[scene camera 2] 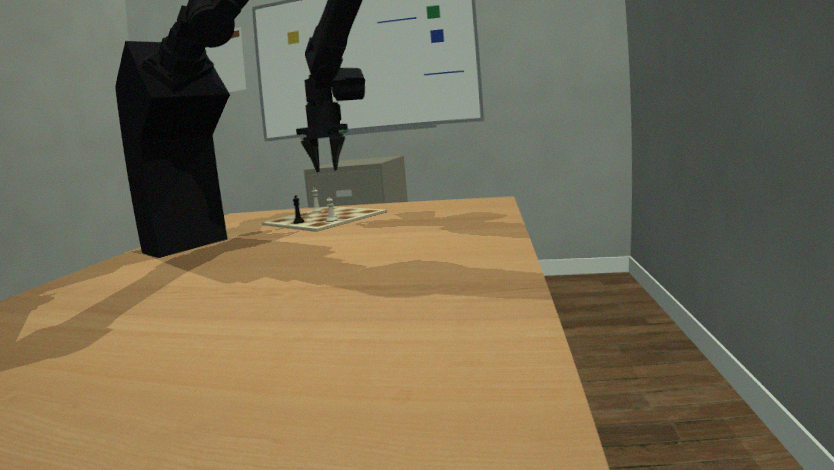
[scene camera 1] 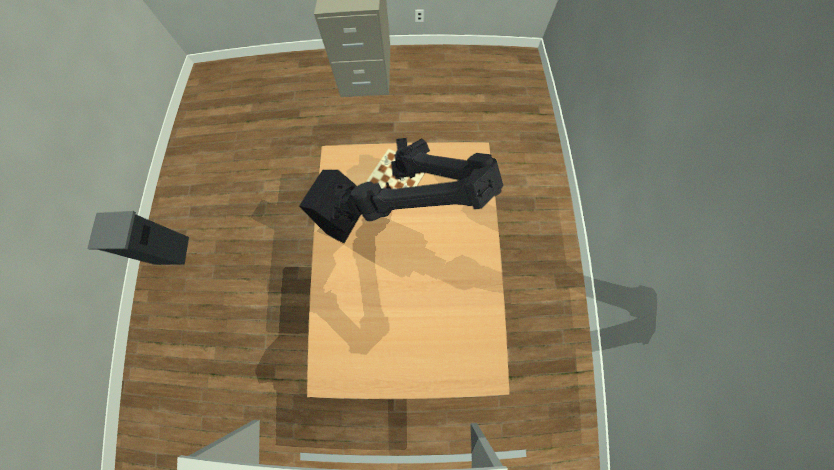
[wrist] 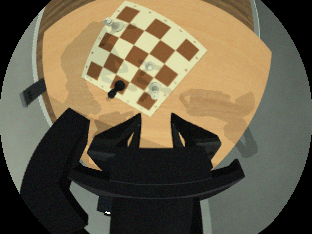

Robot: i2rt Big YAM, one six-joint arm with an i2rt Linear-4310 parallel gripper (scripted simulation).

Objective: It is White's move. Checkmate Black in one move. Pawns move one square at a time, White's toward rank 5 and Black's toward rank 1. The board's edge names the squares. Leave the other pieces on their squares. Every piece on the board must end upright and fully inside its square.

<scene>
In view: my gripper (scene camera 2: 326,171) and a chessboard (scene camera 2: 316,221).
The chessboard is seen too in scene camera 1 (scene camera 1: 382,173) and in the wrist view (wrist: 123,55). My gripper shows as well in the wrist view (wrist: 156,116).
</scene>
